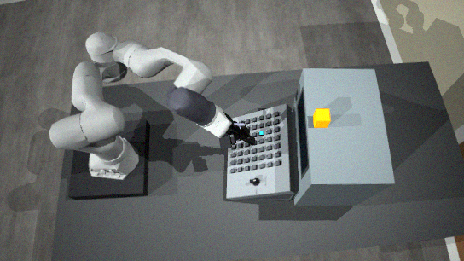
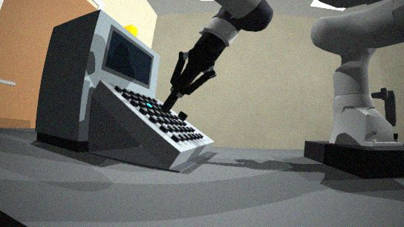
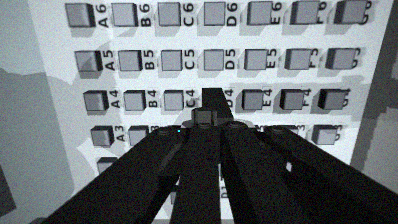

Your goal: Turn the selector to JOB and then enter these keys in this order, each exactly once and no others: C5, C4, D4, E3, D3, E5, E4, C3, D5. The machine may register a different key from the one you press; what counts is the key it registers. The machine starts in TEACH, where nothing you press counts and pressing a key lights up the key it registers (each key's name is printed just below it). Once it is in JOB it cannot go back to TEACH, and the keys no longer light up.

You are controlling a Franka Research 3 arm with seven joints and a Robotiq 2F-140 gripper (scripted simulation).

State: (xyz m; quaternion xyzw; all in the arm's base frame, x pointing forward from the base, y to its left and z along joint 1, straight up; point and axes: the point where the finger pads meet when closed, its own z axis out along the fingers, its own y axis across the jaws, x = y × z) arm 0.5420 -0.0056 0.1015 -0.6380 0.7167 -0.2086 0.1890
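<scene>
The black selector knob is 1 cm ahead of my hand, 16 cm to the right of it and 3 cm below it. Round my hand: E5 key: 1 cm behind, 3 cm to the right, 6 cm below; C6 key: 4 cm ahead, 7 cm to the right, 2 cm below; D6 key: 1 cm ahead, 7 cm to the right, 4 cm below.
</scene>
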